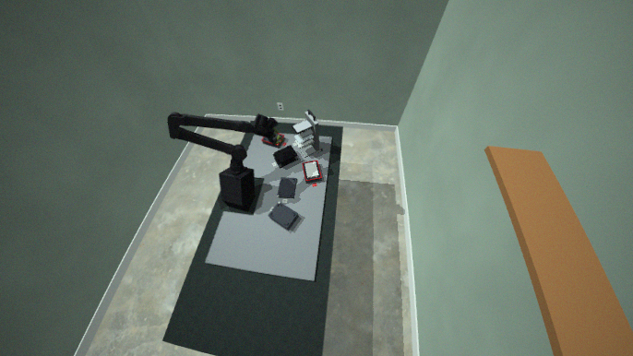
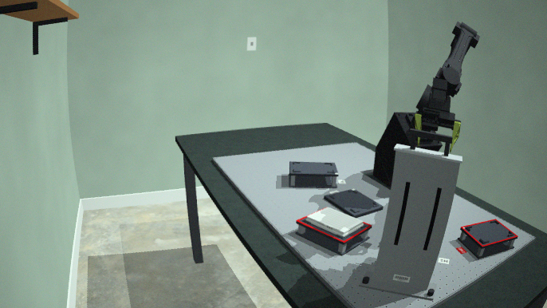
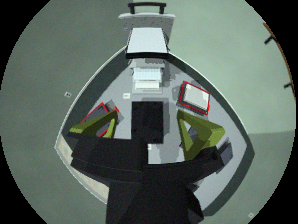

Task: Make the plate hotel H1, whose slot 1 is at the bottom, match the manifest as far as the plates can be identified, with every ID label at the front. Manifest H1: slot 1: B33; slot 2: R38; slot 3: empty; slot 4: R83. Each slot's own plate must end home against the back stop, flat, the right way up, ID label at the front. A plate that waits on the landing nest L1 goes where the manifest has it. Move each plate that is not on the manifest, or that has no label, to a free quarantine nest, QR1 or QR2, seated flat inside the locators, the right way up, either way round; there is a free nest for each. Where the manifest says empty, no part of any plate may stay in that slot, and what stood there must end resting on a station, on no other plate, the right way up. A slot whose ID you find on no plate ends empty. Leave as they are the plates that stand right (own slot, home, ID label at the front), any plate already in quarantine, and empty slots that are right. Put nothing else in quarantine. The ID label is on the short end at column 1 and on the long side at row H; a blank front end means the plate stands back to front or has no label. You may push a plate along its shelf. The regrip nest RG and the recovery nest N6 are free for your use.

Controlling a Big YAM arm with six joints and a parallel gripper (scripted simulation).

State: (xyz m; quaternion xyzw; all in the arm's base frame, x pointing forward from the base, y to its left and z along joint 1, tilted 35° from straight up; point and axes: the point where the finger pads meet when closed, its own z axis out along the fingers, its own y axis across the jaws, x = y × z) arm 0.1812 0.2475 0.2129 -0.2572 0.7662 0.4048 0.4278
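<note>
The plate is 130 mm to the left of my hand, 120 mm ahead of it and 110 mm below it. Also, from my hand: N6 label (350 mm to the right, 260 mm below, 130 mm ahead); plate hotel H1 (190 mm to the left, 170 mm ahead, 110 mm below).
</note>
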